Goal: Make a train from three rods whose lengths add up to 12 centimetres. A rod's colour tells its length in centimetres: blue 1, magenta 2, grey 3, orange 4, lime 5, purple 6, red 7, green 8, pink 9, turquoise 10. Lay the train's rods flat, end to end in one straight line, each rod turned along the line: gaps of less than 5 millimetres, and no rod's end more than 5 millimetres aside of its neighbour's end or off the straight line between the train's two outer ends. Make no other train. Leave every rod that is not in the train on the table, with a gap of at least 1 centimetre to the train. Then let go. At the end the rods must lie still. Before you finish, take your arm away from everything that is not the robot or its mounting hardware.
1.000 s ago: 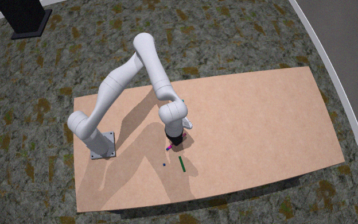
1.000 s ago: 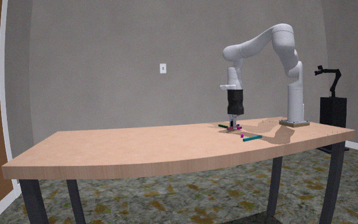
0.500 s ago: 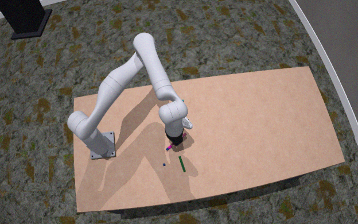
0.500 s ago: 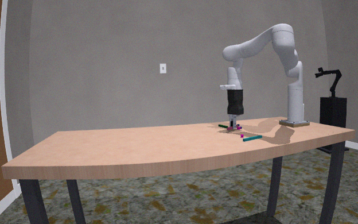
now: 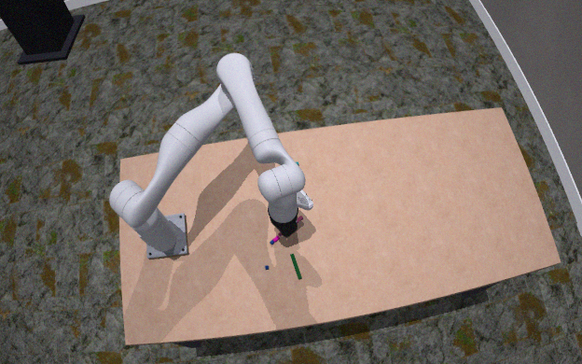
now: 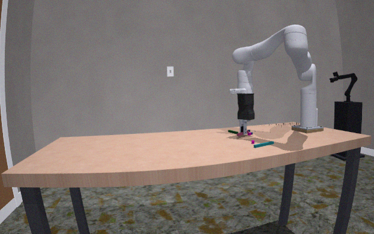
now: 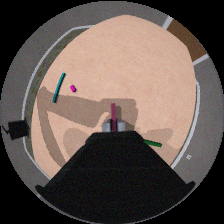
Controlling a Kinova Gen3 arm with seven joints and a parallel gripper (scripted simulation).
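My hand is 20 mm short of the green rod, 120 mm to the left of it and 30 mm above it. Round my hand: turquoise rod 30 mm behind, 200 mm to the left, 30 mm below; then pink rod 10 mm below.
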